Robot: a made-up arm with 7 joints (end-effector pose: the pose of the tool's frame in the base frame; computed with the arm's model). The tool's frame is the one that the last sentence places. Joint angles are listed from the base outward.
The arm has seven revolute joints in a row. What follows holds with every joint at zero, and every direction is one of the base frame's.
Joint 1 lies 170.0 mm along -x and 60.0 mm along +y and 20.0 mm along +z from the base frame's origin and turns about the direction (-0.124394, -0.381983, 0.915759).
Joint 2 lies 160.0 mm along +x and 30.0 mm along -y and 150.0 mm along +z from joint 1 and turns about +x.
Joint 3 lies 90.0 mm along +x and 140.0 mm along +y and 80.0 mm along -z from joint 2 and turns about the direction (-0.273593, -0.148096, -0.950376).
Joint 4 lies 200.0 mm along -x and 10.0 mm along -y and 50.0 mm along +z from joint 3 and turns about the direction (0.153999, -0.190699, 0.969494).
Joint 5 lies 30.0 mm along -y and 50.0 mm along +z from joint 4 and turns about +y.
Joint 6 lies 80.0 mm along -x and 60.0 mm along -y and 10.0 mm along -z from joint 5 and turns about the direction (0.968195, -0.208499, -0.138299).
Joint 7 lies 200.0 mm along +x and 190.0 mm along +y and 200.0 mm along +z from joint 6 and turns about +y.
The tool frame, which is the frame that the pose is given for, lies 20.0 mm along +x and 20.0 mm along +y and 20.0 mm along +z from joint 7; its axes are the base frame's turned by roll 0.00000, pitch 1.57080 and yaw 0.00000 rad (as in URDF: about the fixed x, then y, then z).
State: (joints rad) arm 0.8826 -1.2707 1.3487 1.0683 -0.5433 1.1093 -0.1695
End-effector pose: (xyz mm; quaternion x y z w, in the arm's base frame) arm -383.0 253.7 -85.2 -0.5659 -0.0105 0.3475 0.7476
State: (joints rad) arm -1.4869 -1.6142 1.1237 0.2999 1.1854 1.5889 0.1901
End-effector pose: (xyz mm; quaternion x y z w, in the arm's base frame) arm -14.4 -28.6 134.6 0.3594 0.2411 -0.8103 0.3951
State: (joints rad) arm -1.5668 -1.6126 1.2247 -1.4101 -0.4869 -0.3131 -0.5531
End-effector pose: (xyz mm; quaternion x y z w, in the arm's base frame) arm -77.5 -139.6 -135.6 0.5582 0.2600 0.7640 0.1927
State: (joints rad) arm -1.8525 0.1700 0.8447 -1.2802 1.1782 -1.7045 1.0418
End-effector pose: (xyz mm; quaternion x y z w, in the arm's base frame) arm 210.6 -191.3 -272.4 -0.6315 -0.1451 -0.5580 0.5185
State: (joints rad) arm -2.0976 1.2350 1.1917 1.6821 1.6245 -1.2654 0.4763
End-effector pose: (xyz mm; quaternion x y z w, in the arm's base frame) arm 184.0 -218.9 243.6 0.1959 0.9543 0.2254 0.0152
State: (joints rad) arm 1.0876 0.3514 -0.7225 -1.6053 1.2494 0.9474 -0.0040
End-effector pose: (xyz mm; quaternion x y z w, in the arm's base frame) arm 210.7 36.5 225.9 0.3313 0.9127 -0.0532 0.2334
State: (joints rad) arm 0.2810 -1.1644 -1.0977 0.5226 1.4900 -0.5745 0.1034
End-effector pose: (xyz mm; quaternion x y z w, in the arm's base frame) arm -220.2 -3.3 140.1 0.7536 -0.4205 0.2250 0.4524
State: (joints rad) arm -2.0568 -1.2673 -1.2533 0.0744 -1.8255 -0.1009 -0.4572
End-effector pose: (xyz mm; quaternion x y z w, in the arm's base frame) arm -119.5 -238.8 317.0 0.2371 0.4372 -0.3421 0.7972
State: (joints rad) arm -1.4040 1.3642 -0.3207 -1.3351 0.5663 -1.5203 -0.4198
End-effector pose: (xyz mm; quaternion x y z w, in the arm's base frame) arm 167.9 -47.2 211.6 0.4848 0.7939 0.2480 0.2706
